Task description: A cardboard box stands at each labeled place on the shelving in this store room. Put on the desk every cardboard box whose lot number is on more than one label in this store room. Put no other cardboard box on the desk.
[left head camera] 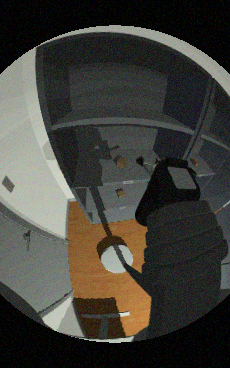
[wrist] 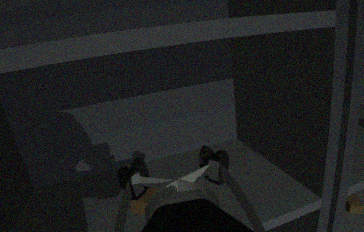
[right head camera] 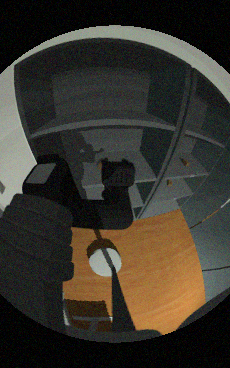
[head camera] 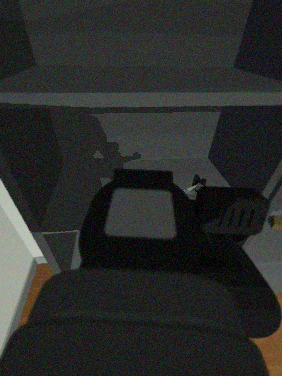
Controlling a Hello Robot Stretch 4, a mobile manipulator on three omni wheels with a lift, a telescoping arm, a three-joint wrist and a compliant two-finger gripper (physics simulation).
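My gripper is open and empty, its fingertips inside the middle compartment of the left shelf bay. A cardboard box stands on that middle shelf, to the left of the fingers in the left head view and partly hidden below the left finger in the wrist view. Another cardboard box stands on the shelf below. In the bay to the right, one box stands on the middle shelf and one box lower down. A label on the middle shelf's front edge is too small to read.
An upper shelf board runs above the gripper. An upright divider stands to the right. A pale wall is close on the left. The arm and wrist block much of the head view. A grey door with a handle is at left.
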